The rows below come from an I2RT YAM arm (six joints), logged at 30 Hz.
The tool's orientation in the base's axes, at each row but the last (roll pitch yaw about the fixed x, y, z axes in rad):
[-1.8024, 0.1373, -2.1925]
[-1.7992, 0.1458, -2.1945]
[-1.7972, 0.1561, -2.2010]
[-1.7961, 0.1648, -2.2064]
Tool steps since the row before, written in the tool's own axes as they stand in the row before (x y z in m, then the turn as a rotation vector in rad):
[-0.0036, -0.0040, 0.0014, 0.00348, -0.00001, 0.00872]
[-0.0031, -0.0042, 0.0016, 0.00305, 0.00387, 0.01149]
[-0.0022, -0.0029, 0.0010, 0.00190, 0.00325, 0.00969]
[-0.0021, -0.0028, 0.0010, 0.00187, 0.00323, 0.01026]
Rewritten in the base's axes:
[0.0036, 0.0012, 0.0040, 0.00505, -0.00753, -0.00245]
[0.0035, 0.0006, 0.0041, 0.00715, -0.00772, -0.00675]
[0.0024, 0.0005, 0.0029, 0.00642, -0.00598, -0.00557]
[0.0023, 0.0004, 0.0028, 0.00690, -0.00627, -0.00567]

